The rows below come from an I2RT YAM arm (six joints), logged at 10 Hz.
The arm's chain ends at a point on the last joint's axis. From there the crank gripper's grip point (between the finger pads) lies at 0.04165 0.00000 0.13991 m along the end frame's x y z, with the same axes.
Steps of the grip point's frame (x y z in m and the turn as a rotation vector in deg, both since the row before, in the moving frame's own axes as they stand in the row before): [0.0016 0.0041 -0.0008 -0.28 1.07 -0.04]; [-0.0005 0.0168 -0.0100 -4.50 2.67 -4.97]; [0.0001 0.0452 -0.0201 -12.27 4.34 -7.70]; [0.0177 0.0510 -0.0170 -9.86 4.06 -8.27]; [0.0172 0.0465 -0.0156 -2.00 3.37 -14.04]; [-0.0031 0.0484 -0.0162 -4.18 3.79 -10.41]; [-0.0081 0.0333 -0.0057 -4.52 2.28 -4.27]
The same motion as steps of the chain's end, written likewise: [-0.0010 0.0034 0.0000 -0.28 1.07 -0.04]; [-0.0073 0.0098 -0.0076 -4.50 2.67 -4.97]; [-0.0119 0.0222 -0.0140 -12.27 4.34 -7.70]; [0.0067 0.0341 -0.0122 -9.86 4.06 -8.27]; [0.0098 0.0528 -0.0130 -2.00 3.37 -14.04]; [-0.0124 0.0467 -0.0131 -4.18 3.79 -10.41]; [-0.0139 0.0257 -0.0036 -4.52 2.28 -4.27]
